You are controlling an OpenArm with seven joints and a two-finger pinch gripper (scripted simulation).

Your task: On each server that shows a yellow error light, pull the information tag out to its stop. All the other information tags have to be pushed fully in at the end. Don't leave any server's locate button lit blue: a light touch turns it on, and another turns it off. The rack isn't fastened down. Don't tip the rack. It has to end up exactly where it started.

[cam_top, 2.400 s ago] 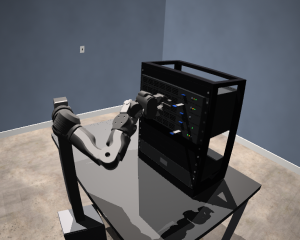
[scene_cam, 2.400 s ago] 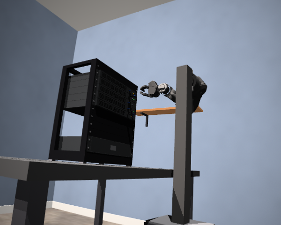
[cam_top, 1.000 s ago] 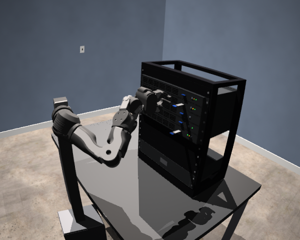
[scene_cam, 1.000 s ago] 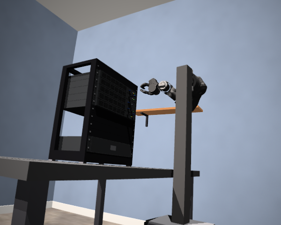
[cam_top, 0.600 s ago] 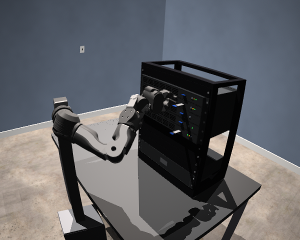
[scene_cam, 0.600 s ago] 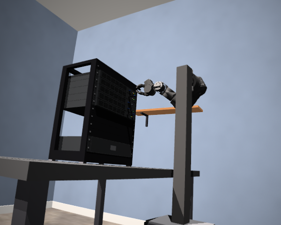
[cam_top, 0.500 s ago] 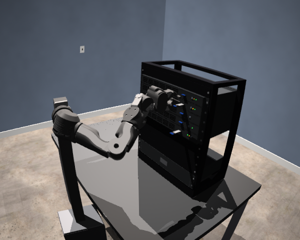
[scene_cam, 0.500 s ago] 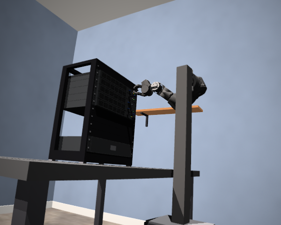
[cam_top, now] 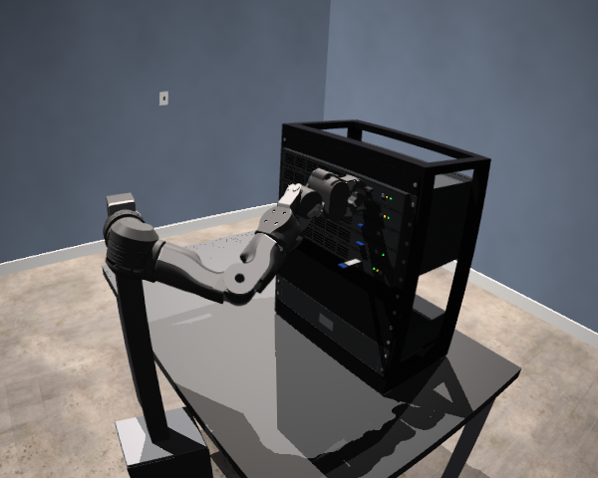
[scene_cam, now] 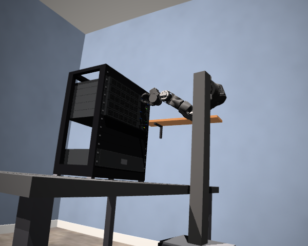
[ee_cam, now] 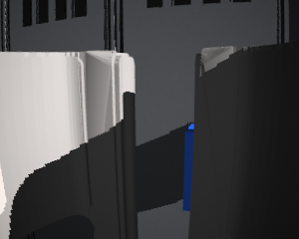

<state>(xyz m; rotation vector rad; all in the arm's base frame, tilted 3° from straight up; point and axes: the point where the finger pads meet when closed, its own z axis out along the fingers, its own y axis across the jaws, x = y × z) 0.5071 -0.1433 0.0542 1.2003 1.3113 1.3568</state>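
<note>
My gripper is now 4 cm above the blue information tag. Round my hand: base plate (51 cm behind, 17 cm to the left, 76 cm below).
</note>
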